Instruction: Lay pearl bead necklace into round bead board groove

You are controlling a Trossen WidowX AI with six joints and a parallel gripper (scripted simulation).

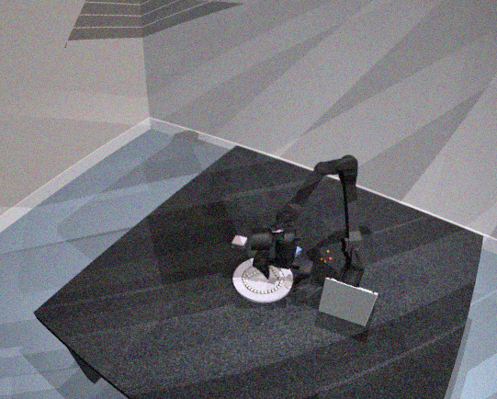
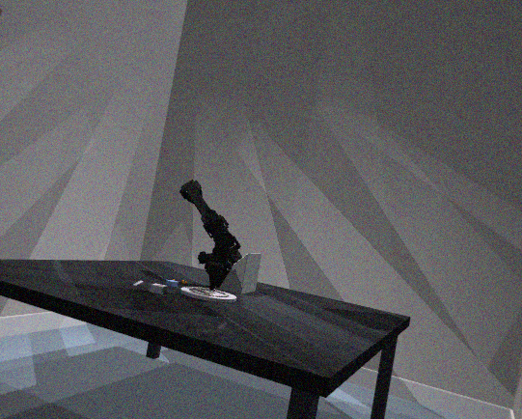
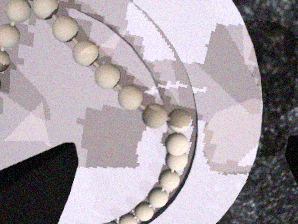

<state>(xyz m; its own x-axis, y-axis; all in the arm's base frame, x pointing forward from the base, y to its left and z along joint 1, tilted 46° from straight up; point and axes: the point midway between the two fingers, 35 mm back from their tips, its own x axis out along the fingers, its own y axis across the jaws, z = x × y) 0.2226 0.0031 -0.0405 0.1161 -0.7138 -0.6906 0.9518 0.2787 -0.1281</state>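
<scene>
My gripper tip is 6 cm short of the round white bead board, 2 cm to the right of it and 1 cm above it. Round my gripper tip: small white block (23 cm ahead, 8 cm to the right, 1 cm below); then small blue cube (16 cm to the right, 4 cm ahead, 1 cm below); then thin white stick (21 cm to the right, 18 cm ahead, 2 cm below).
</scene>
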